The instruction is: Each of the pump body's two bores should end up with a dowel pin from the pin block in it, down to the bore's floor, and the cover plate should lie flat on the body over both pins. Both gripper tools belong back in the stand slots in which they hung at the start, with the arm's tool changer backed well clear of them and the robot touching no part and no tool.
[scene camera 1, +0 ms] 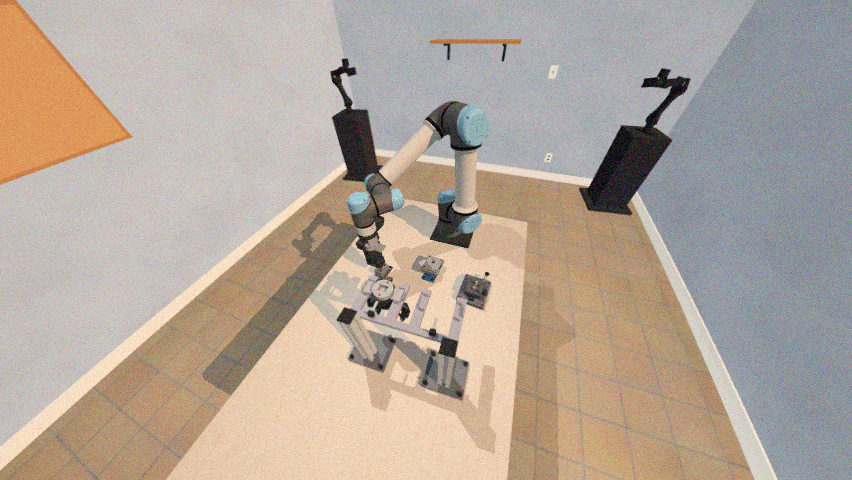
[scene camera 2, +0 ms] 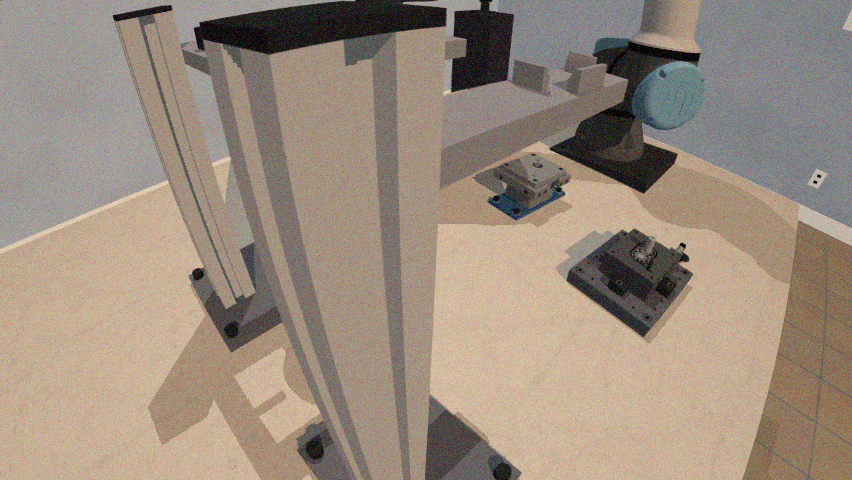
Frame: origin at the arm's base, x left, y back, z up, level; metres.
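Where they show: arm's base, origin of the base link: [scene camera 1: 450, 228] [scene camera 2: 608, 146].
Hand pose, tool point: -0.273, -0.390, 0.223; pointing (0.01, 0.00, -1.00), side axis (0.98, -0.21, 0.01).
Each offset is from my tool point to the centre of the thing, as dx, dy, dz. "pt": to the spot under its first point.
My gripper [scene camera 1: 380, 267] is low at the grey pin block @(+0.021, +0.020, -0.205) [scene camera 1: 384, 271] in scene camera 1; its small fingertips merge with the block, so I cannot tell whether they are open or hold a pin. It is outside scene camera 2. A dark block @(+0.439, +0.008, -0.191) [scene camera 1: 475, 287] [scene camera 2: 633, 262], seemingly the pump body, sits on a dark base with a bright pin @(pt +0.440, +0.012, -0.173) [scene camera 2: 649, 243] upright on it. A grey plate @(+0.237, +0.087, -0.184) [scene camera 1: 431, 263] [scene camera 2: 532, 166], seemingly the cover plate, lies on a blue-based holder [scene camera 1: 428, 277] [scene camera 2: 517, 208]. The other gripper tool @(+0.152, -0.226, -0.026) [scene camera 1: 382, 290] hangs in the stand's left slot.
The stand's posts [scene camera 1: 361, 339] [scene camera 2: 357, 208] rise in front of the parts, and its rail @(pt +0.250, -0.324, +0.046) [scene camera 1: 405, 327] crosses between them. A stand arm [scene camera 2: 500, 113] reaches toward the robot base [scene camera 1: 453, 233] [scene camera 2: 617, 158]. Two black pedestals [scene camera 1: 355, 143] [scene camera 1: 627, 166] stand farther back.
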